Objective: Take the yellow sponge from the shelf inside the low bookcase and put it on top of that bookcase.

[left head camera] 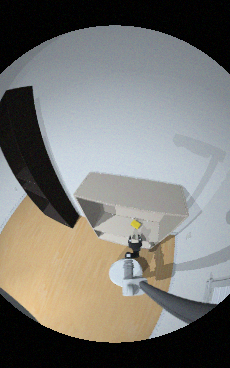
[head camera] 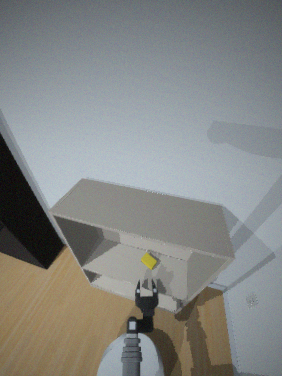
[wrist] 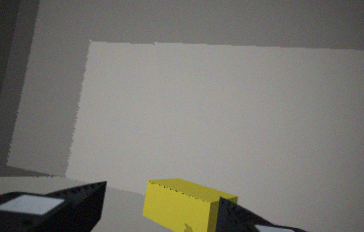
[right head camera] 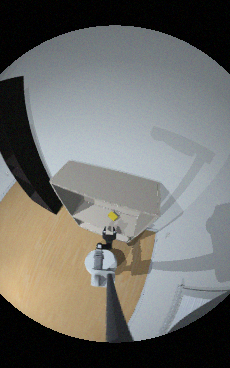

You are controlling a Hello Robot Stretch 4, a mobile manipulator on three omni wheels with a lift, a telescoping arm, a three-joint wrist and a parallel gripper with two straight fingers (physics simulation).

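Frame: origin at the robot's base, x ahead, y left, z up, level; millimetres.
Seen in the pictures: gripper, fingertip midpoint: (left head camera: 133, 234) (head camera: 145, 279) (wrist: 161, 207) (right head camera: 109, 225).
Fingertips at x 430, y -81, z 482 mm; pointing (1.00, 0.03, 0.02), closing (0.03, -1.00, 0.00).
Observation:
A point is followed by its place in that frame.
The yellow sponge (head camera: 149, 260) @[x 561, y -115, z 470 mm] (left head camera: 135, 224) @[x 550, y -112, z 469 mm] (right head camera: 113, 216) @[x 549, y -126, z 470 mm] lies on the shelf inside the low beige bookcase (head camera: 150, 205) @[x 581, y -75, z 1032 mm] (left head camera: 135, 190) @[x 554, y -43, z 1032 mm] (right head camera: 110, 182) @[x 552, y -72, z 1033 mm], right of the shelf's middle and turned at an angle. My gripper (head camera: 147, 281) @[x 430, y -81, z 482 mm] (left head camera: 135, 237) @[x 430, y -81, z 482 mm] (right head camera: 110, 229) @[x 430, y -81, z 482 mm] is open and empty, at the bookcase's open front, with its fingers pointing at the sponge and short of it. In the wrist view the sponge (wrist: 177, 205) @[x 538, y -97, z 454 mm] shows low in the picture, beyond the fingertips and nearer the right finger, which hides its right end.
A tall dark shelf unit (head camera: 30, 215) @[x 825, y 843, z 632 mm] (left head camera: 42, 165) @[x 820, y 845, z 1135 mm] (right head camera: 30, 155) @[x 830, y 842, z 1086 mm] stands left of the bookcase. The bookcase's side panels and top board enclose the shelf space around the gripper. A pale wall (head camera: 150, 100) @[x 725, y -49, z 1460 mm] rises behind, and another wall with an outlet (head camera: 251, 300) @[x 321, y -822, z 373 mm] stands at the right.

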